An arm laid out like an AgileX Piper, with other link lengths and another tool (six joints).
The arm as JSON. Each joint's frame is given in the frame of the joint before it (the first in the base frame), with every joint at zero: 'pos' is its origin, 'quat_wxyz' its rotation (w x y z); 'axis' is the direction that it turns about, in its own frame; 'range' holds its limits. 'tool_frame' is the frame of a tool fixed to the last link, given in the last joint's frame.
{
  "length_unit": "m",
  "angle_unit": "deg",
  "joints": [
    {
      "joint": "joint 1",
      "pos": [
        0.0,
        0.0,
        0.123
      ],
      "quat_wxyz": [
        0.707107,
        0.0,
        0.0,
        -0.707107
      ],
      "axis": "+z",
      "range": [
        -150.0,
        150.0
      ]
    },
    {
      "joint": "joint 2",
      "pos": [
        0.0,
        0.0,
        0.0
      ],
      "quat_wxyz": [
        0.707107,
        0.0,
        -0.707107,
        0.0
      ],
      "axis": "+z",
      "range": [
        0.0,
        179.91
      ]
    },
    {
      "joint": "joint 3",
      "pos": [
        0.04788,
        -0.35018,
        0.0
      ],
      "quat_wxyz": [
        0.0,
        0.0,
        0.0,
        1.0
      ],
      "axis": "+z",
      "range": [
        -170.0,
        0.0
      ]
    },
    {
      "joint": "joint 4",
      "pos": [
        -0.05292,
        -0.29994,
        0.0
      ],
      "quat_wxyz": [
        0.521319,
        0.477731,
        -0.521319,
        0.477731
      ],
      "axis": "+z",
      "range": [
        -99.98,
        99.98
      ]
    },
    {
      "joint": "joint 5",
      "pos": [
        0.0,
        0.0,
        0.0
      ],
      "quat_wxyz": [
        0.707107,
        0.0,
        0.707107,
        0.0
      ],
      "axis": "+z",
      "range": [
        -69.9,
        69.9
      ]
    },
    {
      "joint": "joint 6",
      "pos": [
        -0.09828,
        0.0,
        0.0
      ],
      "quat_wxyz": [
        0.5,
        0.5,
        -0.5,
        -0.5
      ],
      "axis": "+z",
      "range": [
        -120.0,
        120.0
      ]
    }
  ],
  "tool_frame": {
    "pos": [
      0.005,
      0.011,
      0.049
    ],
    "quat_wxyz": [
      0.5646,
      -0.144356,
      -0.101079,
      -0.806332
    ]
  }
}
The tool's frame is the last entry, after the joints.
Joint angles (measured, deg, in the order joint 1, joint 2, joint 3, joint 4, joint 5, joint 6), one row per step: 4.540 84.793 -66.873 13.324 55.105 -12.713; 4.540 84.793 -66.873 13.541 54.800 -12.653; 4.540 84.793 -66.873 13.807 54.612 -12.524; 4.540 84.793 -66.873 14.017 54.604 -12.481; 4.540 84.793 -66.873 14.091 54.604 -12.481; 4.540 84.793 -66.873 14.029 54.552 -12.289; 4.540 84.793 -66.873 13.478 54.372 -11.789; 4.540 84.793 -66.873 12.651 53.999 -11.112; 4.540 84.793 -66.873 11.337 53.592 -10.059; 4.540 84.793 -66.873 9.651 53.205 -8.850; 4.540 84.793 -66.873 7.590 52.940 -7.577; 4.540 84.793 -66.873 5.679 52.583 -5.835
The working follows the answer.
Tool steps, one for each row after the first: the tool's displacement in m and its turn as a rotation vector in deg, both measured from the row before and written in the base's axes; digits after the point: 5 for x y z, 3 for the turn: 0.00075 0.00042 0.00040 0.240 -0.267 -0.172; 0.00047 0.00054 0.00034 0.311 -0.134 -0.219; 0.00002 0.00044 0.00015 0.220 0.018 -0.088; 0.00000 0.00015 0.00005 0.072 0.006 -0.017; 0.00016 -0.00011 0.00002 0.012 -0.012 -0.171; 0.00052 -0.00111 -0.00017 -0.344 -0.106 -0.369; 0.00102 -0.00168 -0.00015 -0.538 -0.283 -0.507; 0.00118 -0.00264 -0.00034 -0.859 -0.290 -0.738; 0.00119 -0.00338 -0.00046 -1.150 -0.296 -0.783; 0.00095 -0.00414 -0.00064 -1.484 -0.228 -0.729; 0.00126 -0.00378 -0.00030 -1.133 -0.285 -1.191
Tool pose at each row, in the base's axes (x y z in m, rotation vector in deg; rounded; the steps above come from the unrounded poses): 0.36298 0.06711 0.30027 -132.599 67.146 6.805; 0.36373 0.06754 0.30067 -132.232 67.135 6.565; 0.36421 0.06808 0.30101 -131.802 67.221 6.503; 0.36423 0.06852 0.30116 -131.560 67.261 6.615; 0.36423 0.06867 0.30121 -131.489 67.260 6.656; 0.36439 0.06855 0.30123 -131.371 67.445 6.585; 0.36491 0.06745 0.30106 -131.422 67.917 6.130; 0.36593 0.06576 0.30091 -131.516 68.517 5.307; 0.36712 0.06312 0.30058 -131.735 69.472 4.200; 0.36830 0.05974 0.30011 -132.163 70.563 2.891; 0.36925 0.05559 0.29948 -132.914 71.723 1.465; 0.37051 0.05182 0.29918 -133.040 73.288 0.020

